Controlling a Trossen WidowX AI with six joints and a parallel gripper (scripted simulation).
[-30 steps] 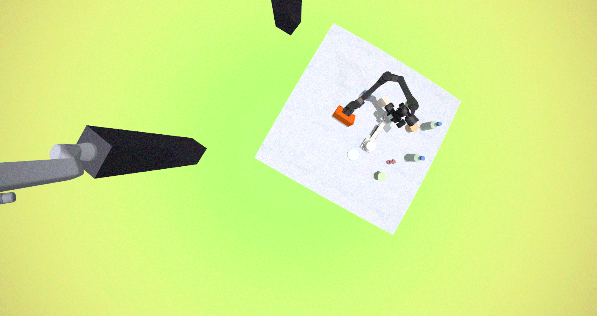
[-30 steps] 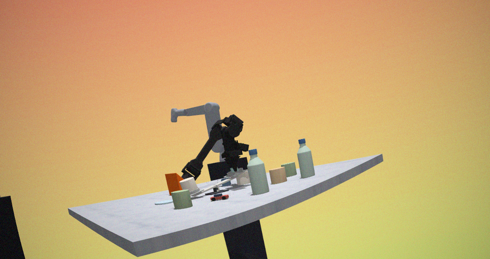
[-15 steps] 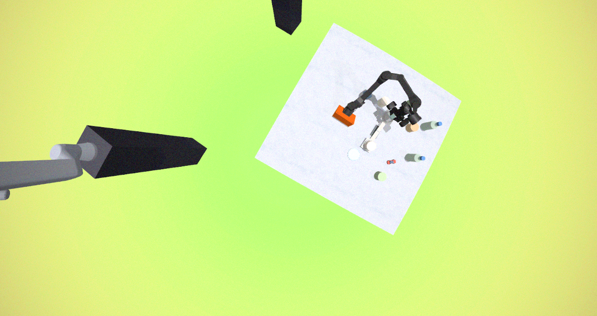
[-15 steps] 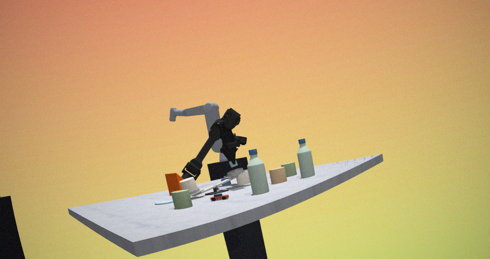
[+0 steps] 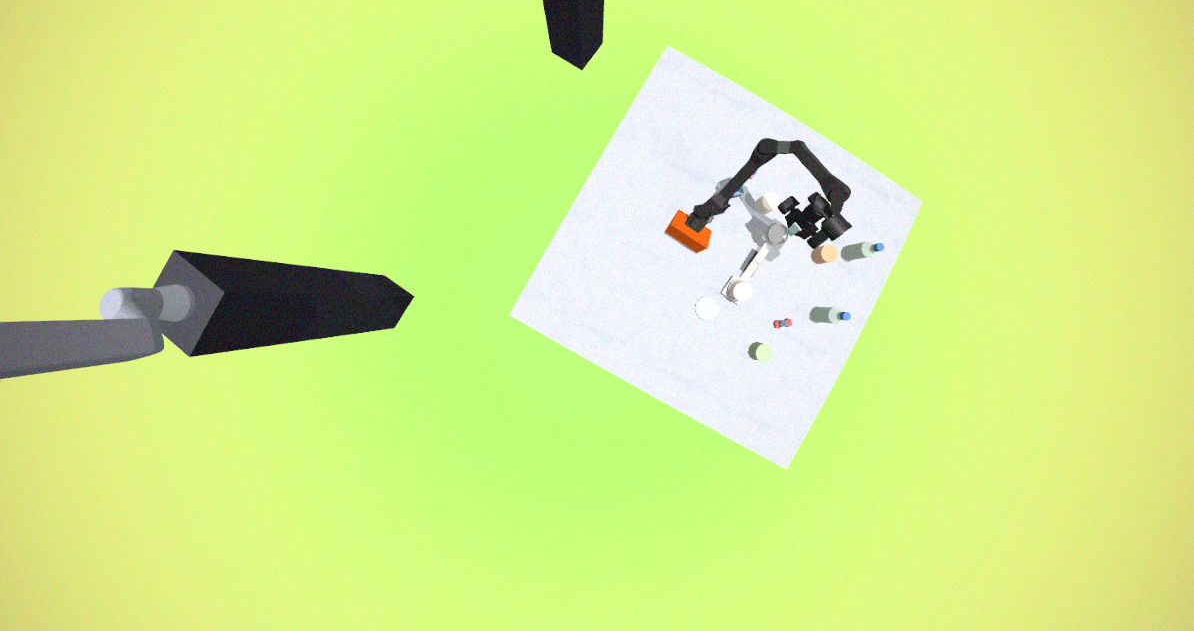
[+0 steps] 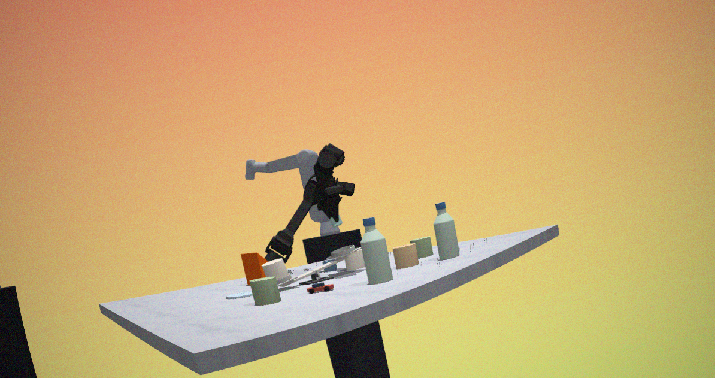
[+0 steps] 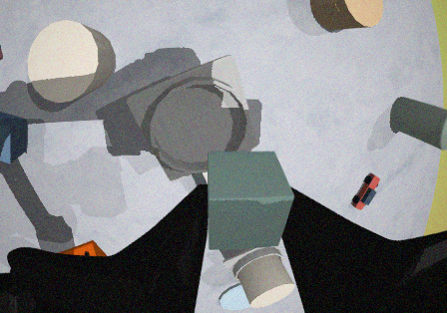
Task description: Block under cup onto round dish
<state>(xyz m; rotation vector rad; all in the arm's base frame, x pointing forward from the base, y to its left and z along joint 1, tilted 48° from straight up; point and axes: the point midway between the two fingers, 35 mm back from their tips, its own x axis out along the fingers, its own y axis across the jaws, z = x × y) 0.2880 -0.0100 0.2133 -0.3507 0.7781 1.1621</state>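
Right now my gripper tip is 60 mm past the pale blue round dish, 370 mm to the left of it and 170 mm above it. Also, from my gripper tip: tan cylinder 200 mm ahead, 70 mm to the left, 140 mm below; then red toy car 230 mm ahead, 250 mm to the right, 160 mm below.
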